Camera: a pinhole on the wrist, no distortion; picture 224 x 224 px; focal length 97.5 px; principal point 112.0 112.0 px. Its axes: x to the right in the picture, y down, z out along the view. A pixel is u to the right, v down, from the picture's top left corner.
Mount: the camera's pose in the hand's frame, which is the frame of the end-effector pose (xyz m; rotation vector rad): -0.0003 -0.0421 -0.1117 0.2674 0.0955 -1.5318
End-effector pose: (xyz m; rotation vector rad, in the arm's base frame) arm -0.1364 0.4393 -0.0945 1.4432 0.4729 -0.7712
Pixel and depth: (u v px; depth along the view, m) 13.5 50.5 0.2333
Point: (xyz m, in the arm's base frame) -0.1901 0.3180 0.1403
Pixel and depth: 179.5 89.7 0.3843
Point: -0.5259 0.2920 -0.2655
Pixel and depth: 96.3 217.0 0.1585
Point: -0.0804 0.3486 -0.2310
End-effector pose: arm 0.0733 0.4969 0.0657 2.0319 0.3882 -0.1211
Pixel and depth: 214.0 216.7 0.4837
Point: 0.3494 0.6155 -0.7355
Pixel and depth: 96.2 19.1 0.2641
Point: -0.2019 0.3535 0.0204
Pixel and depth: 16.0 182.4 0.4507
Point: 0.4463 0.0243 0.0274
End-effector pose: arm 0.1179 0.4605 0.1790 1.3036 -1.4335 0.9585
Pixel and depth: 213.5 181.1 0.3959
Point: 0.6172 0.1281 0.3496
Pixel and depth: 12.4 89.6 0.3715
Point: -0.1646 0.2157 -0.0277
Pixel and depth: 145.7 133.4 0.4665
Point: 0.3785 0.1053 0.1442
